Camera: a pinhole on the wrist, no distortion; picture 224 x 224 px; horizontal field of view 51.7 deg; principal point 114.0 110.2 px. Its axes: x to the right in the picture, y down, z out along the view. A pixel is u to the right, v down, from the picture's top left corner.
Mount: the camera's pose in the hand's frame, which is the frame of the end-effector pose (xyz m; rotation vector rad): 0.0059 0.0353 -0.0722 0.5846 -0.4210 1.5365
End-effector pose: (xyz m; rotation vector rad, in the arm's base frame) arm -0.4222 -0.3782 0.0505 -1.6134 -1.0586 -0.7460
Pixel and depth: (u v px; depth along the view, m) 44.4 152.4 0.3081
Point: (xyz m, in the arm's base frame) -0.6385 -0.2450 0.0925
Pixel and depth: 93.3 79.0 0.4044
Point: -0.5962 -0.1150 0.1705
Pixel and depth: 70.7 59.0 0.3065
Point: -0.5539 -0.2061 0.1819
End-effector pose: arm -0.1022 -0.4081 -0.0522 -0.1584 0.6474 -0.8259
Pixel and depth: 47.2 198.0 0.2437
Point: -0.1889 -0.4899 0.1111
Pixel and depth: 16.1 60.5 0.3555
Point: -0.1606 -0.7052 0.0925
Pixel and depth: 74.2 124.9 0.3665
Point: -0.1311 -0.6031 0.1727
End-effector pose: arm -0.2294 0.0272 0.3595 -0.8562 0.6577 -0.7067
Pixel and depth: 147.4 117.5 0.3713
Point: -0.0564 0.0467 0.5988
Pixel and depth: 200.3 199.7 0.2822
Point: -0.1181 0.1559 0.5327
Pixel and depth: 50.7 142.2 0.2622
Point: -0.2090 -0.0118 0.5595
